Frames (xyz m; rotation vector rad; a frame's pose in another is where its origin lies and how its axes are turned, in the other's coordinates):
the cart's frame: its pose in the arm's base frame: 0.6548 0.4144 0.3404 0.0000 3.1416 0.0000
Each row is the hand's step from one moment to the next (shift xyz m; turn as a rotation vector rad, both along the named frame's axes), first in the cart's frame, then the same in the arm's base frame.
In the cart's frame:
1: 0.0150 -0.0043 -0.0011 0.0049 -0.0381 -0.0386
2: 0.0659 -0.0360 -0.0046 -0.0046 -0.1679 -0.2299
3: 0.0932 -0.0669 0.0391 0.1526 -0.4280 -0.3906
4: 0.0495 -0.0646 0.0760 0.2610 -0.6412 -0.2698
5: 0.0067 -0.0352 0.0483 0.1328 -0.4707 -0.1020
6: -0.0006 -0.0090 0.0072 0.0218 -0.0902 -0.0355
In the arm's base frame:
1: -0.0150 -0.0043 0.0011 -0.0049 -0.0381 0.0386
2: -0.0659 -0.0360 0.0046 0.0046 -0.1679 0.2299
3: -0.0932 -0.0669 -0.0391 -0.1526 -0.4280 0.3906
4: -0.0495 -0.0646 -0.0760 -0.2610 -0.6412 0.2698
5: -0.0067 -0.0352 -0.0483 -0.1328 -0.4707 0.1020
6: 0.0006 -0.0090 -0.0072 -0.0218 -0.0902 0.0355

